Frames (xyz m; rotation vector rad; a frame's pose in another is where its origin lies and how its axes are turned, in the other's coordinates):
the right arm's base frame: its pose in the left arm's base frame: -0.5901 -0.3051 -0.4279 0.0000 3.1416 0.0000
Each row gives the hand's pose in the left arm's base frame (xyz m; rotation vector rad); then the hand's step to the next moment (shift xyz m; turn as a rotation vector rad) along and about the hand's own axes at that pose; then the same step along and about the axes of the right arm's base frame.
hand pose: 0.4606 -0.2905 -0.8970 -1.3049 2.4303 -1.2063
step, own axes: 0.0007 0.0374 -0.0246 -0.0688 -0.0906 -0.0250
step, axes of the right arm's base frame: 0.0356 0.0254 0.0095 -0.0896 0.0385 -0.0637
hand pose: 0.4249 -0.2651 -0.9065 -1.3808 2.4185 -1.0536
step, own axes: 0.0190 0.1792 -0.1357 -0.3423 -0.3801 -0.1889
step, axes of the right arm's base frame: 0.1966 0.1100 0.0121 -0.3673 0.2463 -0.3190
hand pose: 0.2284 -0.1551 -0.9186 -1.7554 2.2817 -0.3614
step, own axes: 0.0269 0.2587 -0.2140 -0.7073 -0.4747 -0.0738
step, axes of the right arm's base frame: 0.3135 0.0486 -0.1131 -0.5830 0.5703 -0.2567
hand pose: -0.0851 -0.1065 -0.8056 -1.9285 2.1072 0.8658
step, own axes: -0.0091 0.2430 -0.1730 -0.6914 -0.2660 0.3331
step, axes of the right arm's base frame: 0.1845 -0.0793 -0.2207 -0.2751 0.7640 0.0209
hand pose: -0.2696 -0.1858 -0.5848 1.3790 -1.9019 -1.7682
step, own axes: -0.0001 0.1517 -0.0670 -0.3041 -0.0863 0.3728
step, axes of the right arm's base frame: 0.0267 -0.0682 -0.1488 0.0494 0.4844 0.0424
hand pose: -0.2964 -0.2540 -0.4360 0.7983 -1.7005 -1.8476
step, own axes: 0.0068 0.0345 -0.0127 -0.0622 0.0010 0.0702
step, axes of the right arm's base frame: -0.0034 -0.0169 -0.0332 0.0063 0.0931 -0.0096
